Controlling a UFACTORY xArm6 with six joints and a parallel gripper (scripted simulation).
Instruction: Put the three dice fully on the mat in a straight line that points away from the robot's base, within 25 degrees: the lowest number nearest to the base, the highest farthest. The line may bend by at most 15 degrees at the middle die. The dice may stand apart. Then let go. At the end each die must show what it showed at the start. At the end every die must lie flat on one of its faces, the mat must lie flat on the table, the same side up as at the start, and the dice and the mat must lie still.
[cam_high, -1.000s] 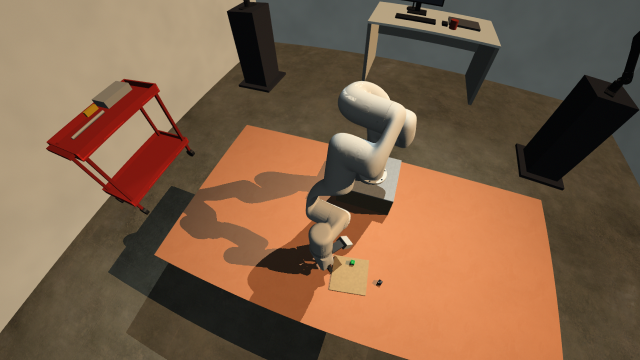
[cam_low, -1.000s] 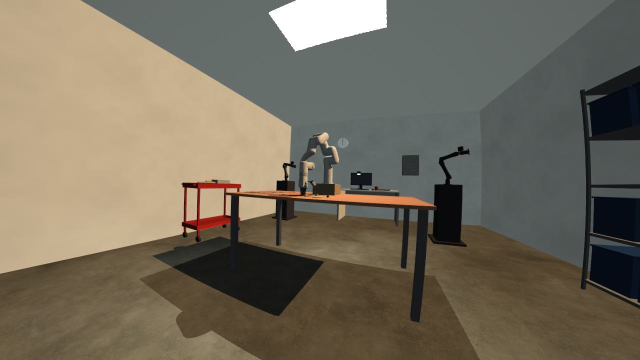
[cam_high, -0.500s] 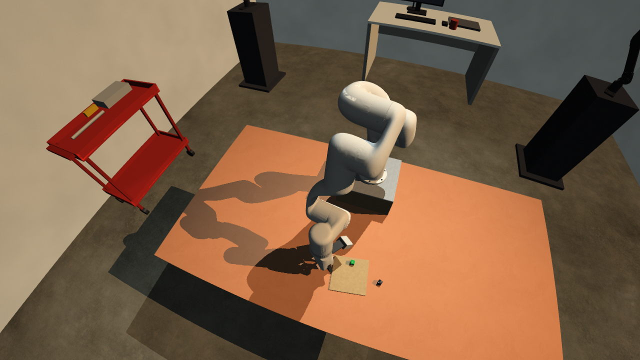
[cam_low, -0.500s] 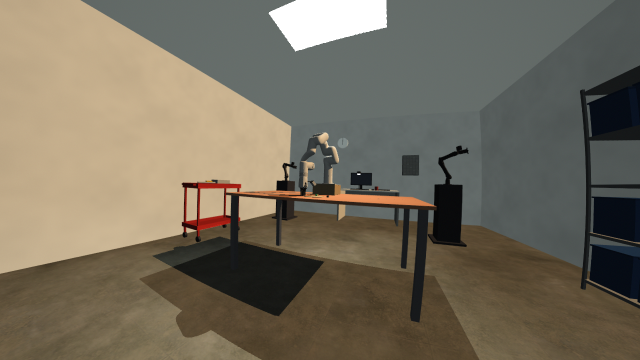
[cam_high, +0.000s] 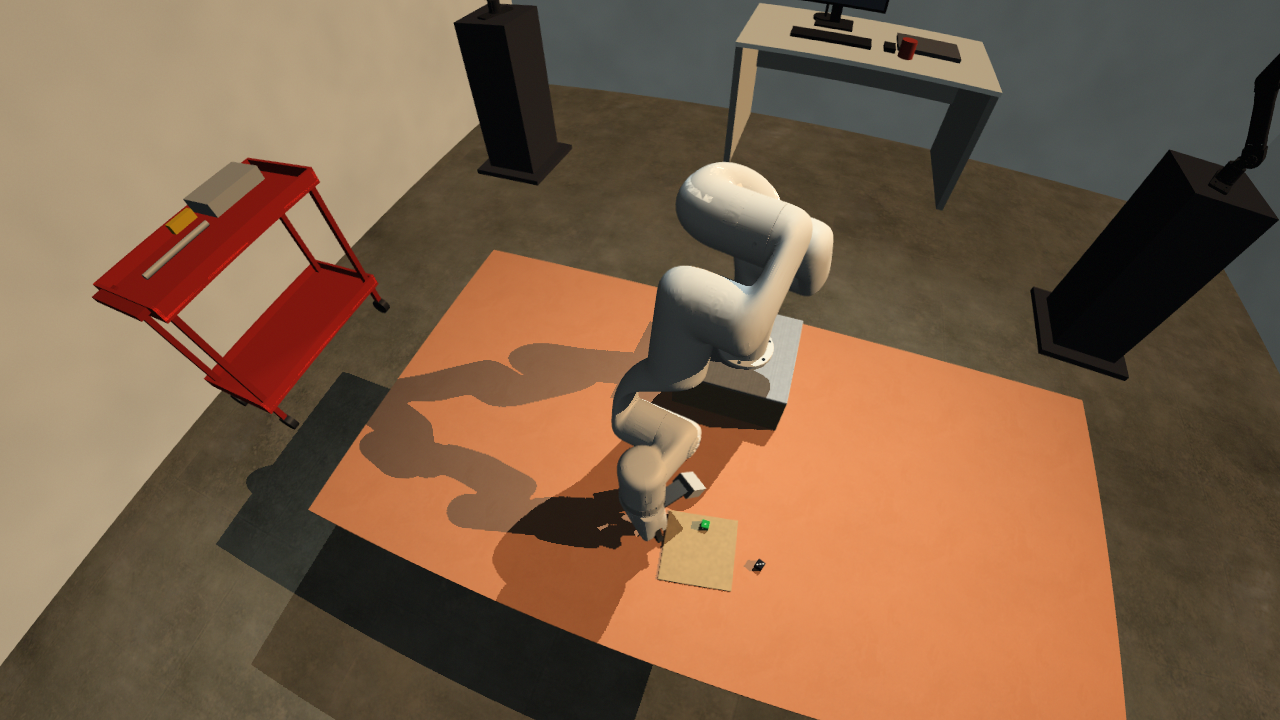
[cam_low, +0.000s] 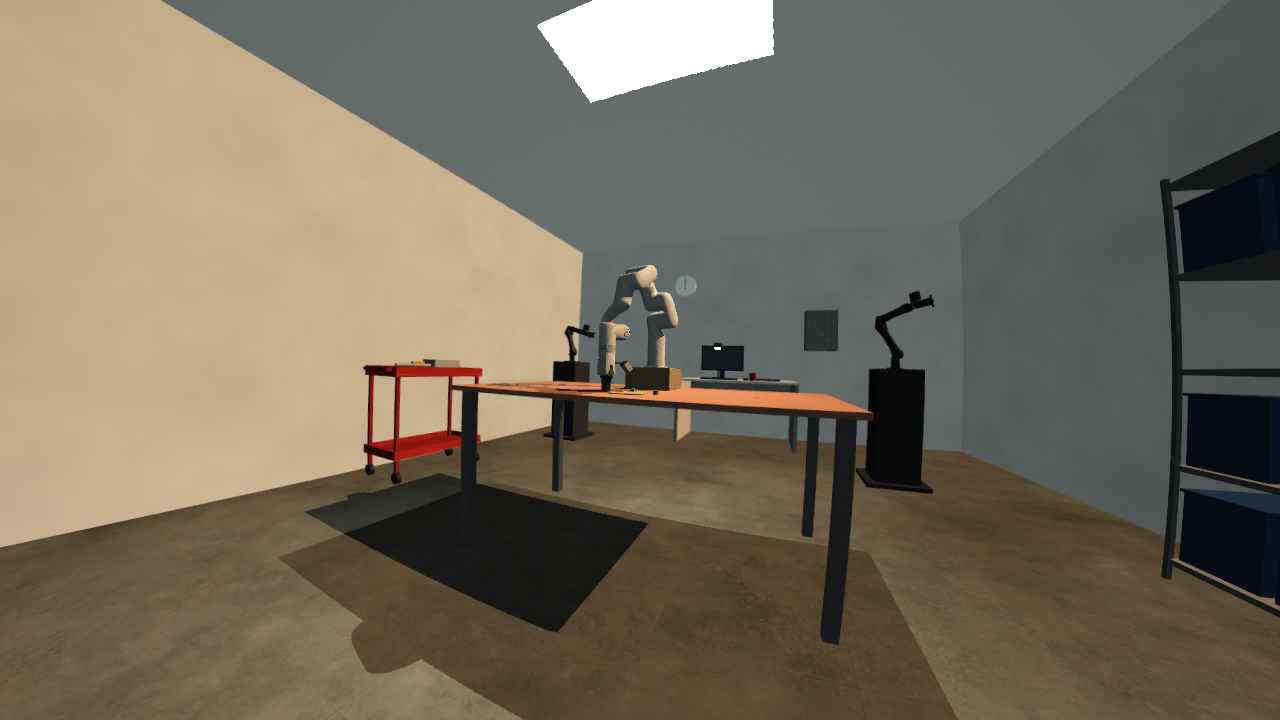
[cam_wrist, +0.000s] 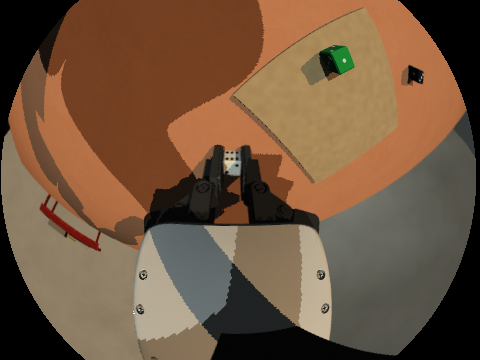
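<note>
The white die is 10 mm below my hand. From my hand the other things lie so: black die: 240 mm to the left, 10 mm below, 10 mm behind; green die: 110 mm to the left, 40 mm behind, 10 mm below; tan mat: 120 mm to the left, 20 mm below, 10 mm ahead.
</note>
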